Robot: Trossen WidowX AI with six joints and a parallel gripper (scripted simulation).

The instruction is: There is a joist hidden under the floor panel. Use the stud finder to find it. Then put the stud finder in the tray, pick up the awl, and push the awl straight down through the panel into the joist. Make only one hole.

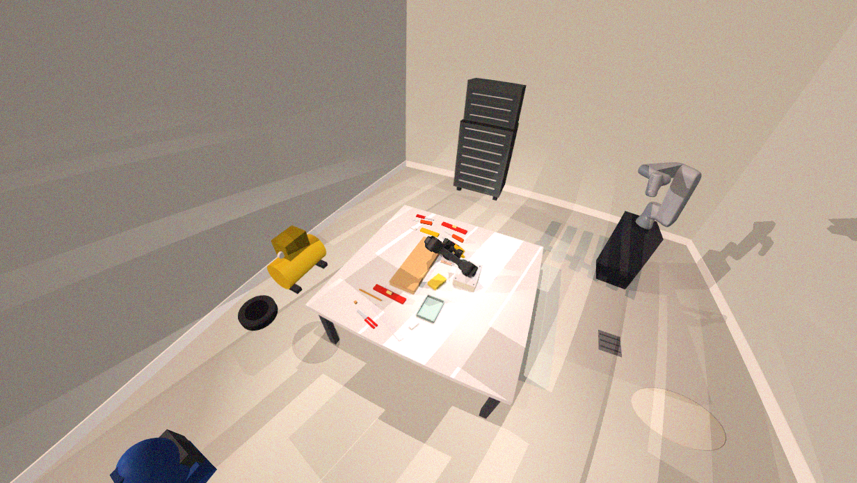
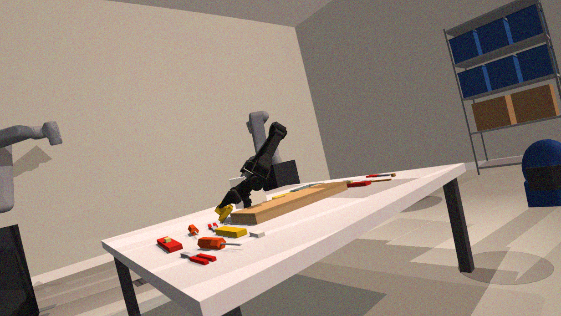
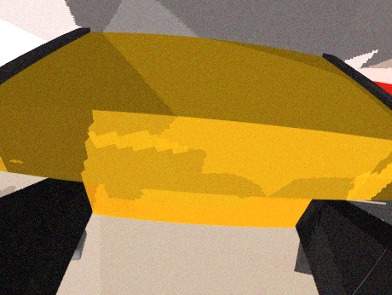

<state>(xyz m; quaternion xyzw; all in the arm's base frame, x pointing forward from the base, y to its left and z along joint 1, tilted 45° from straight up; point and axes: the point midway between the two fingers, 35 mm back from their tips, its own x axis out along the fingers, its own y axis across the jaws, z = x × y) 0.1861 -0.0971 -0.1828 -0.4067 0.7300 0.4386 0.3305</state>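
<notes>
Right now my gripper tip is 1 cm short of the yellow stud finder, 1 cm to the left of it and 1 cm above it. Also, from my gripper tip: yellow block (1 cm ahead, 34 cm to the left, 5 cm below); then thin orange tool (33 cm ahead, 65 cm to the left, 6 cm below); then shallow grey tray (5 cm behind, 55 cm to the left, 5 cm below).
</notes>
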